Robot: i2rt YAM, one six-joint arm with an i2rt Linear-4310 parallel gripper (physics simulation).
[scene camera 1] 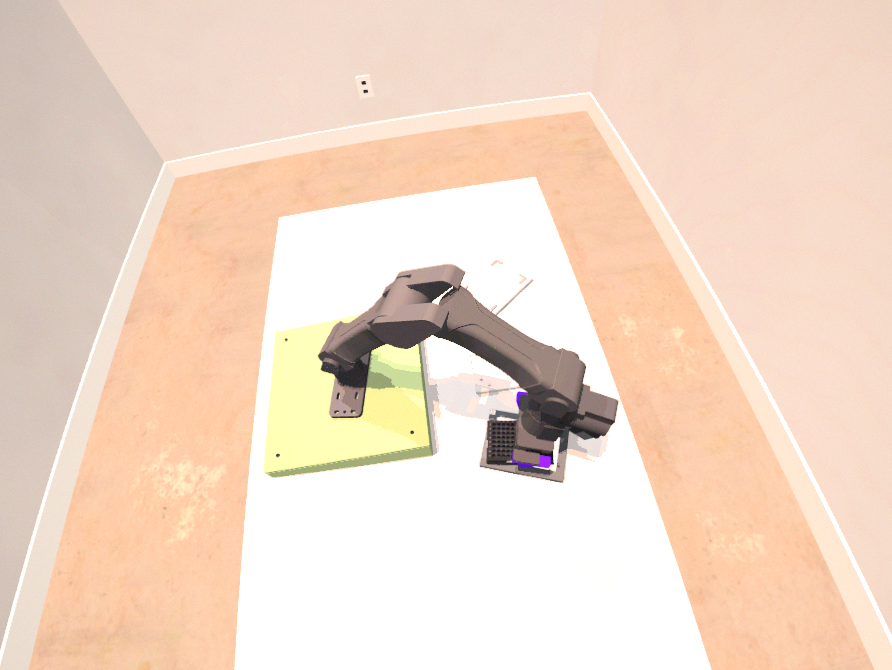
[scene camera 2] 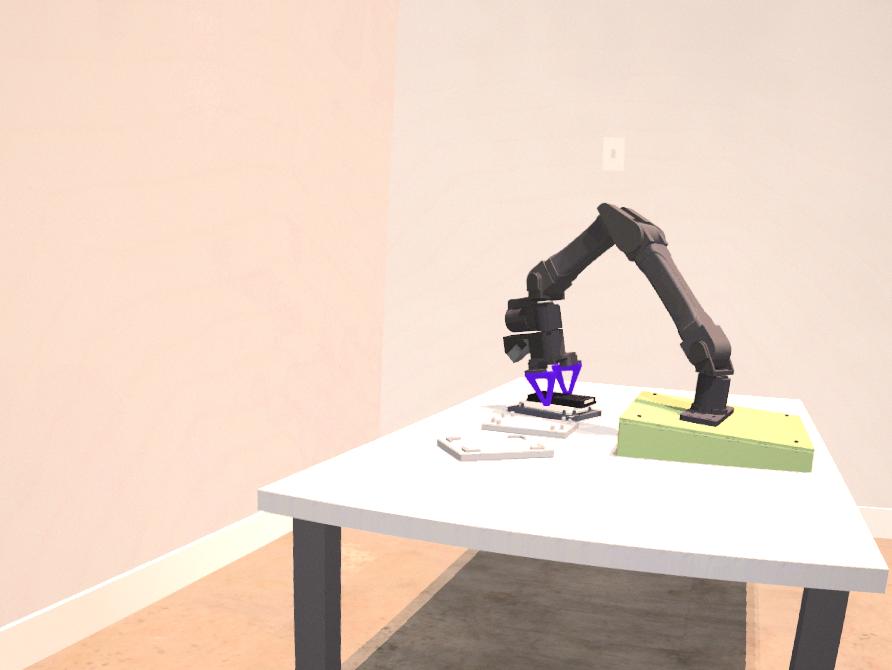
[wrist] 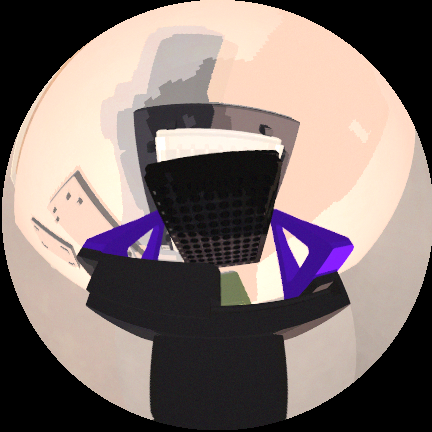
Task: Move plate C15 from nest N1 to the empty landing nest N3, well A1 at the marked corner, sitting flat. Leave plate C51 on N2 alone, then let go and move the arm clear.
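A black well plate [scene camera 1: 501, 441] [scene camera 2: 581, 400] [wrist: 215, 200] lies on top of a white plate [scene camera 2: 576, 408] [wrist: 217, 141]. The white plate sits on a dark nest [scene camera 1: 497, 465] [wrist: 250, 115]. My gripper [scene camera 1: 527, 430] [scene camera 2: 557, 398] [wrist: 217, 214] is open, low over this stack, with one purple finger on each side of the black plate. In the wrist view the black plate overhangs the white plate toward the gripper body. The plate labels and the well A1 marks are not readable.
A pale nest [scene camera 2: 530, 426] [wrist: 85, 200] stands beside the dark nest, and another pale nest [scene camera 1: 514, 294] [scene camera 2: 504, 455] lies beyond it, both without plates. The arm's base stands on a yellow-green block [scene camera 1: 338, 447] [scene camera 2: 713, 447]. All rest on the white table [scene camera 1: 432, 576] [scene camera 2: 576, 497].
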